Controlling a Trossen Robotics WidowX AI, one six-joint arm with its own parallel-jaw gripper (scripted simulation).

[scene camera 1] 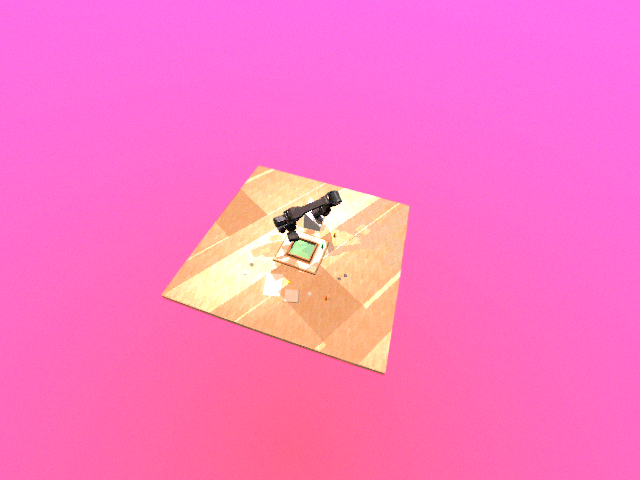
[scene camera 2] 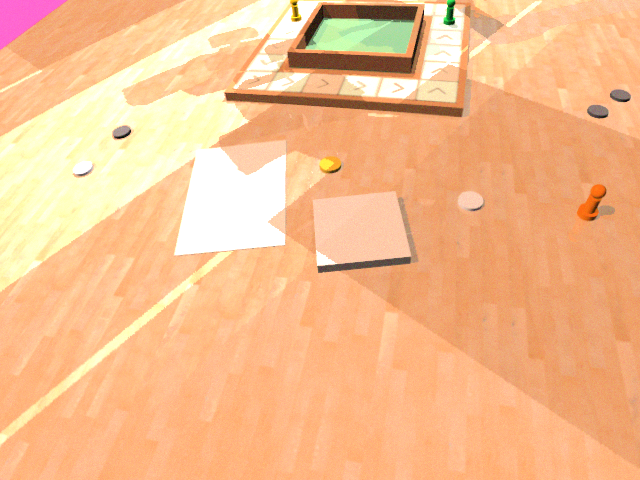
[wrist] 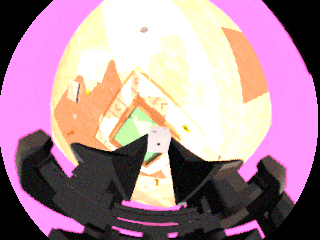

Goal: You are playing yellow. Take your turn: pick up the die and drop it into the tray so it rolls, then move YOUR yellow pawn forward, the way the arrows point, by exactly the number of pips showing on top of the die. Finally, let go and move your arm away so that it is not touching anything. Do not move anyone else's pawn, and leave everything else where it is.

A white block (scene camera 2: 363,231) is 0.38 m from the lens. A white sheet (scene camera 2: 236,200): 0.43 m from the lens. An arrow square (scene camera 2: 438,82): 0.56 m from the lens. The marked spots on the white block and the white sheet are 0.13 m apart.
